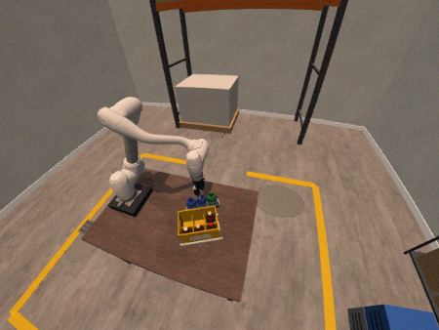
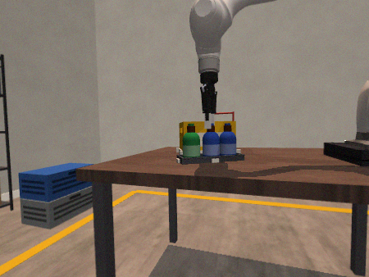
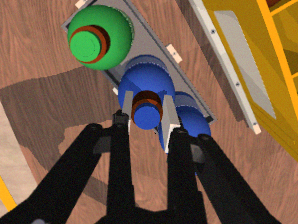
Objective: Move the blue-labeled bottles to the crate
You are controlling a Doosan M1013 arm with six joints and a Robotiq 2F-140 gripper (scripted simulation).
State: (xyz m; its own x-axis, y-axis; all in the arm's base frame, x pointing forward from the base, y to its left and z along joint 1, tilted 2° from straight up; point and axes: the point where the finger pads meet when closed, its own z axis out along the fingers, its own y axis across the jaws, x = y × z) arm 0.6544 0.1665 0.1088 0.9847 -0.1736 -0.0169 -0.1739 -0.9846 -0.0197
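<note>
Now: hand 9 cm above the green-labeled bottle, 7 cm short of it and 5 cm to the right of it. Also, from my hand: yellow crate (21 cm to the right, 9 cm below, 7 cm ahead); then tray (16 cm below).
</note>
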